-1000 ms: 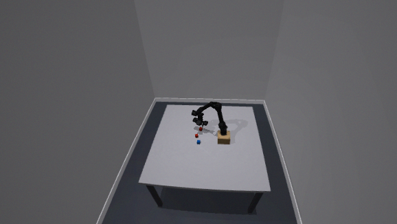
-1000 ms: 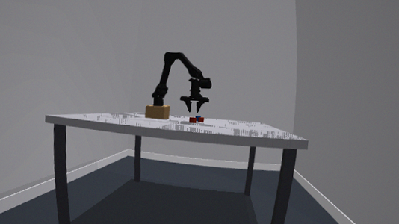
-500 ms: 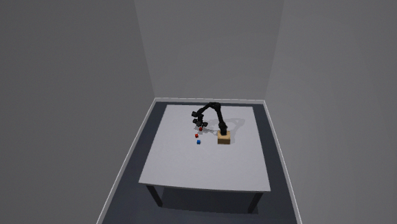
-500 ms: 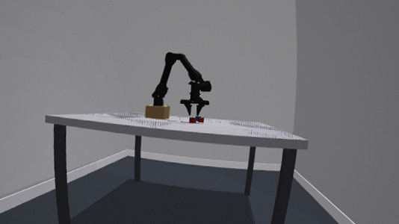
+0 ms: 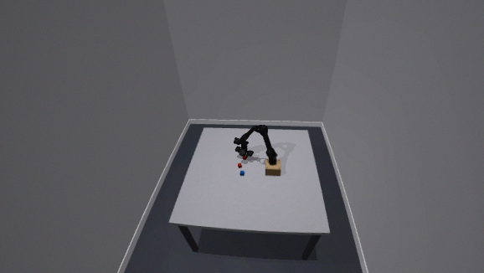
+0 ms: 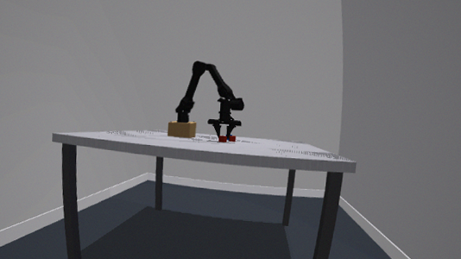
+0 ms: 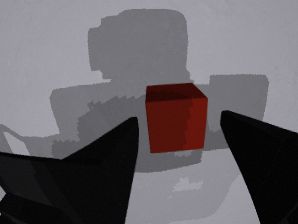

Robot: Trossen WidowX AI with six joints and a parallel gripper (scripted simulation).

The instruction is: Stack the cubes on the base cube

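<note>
The blue cube is 4 cm ahead of my gripper tip and 22 cm to the left of it.
</note>
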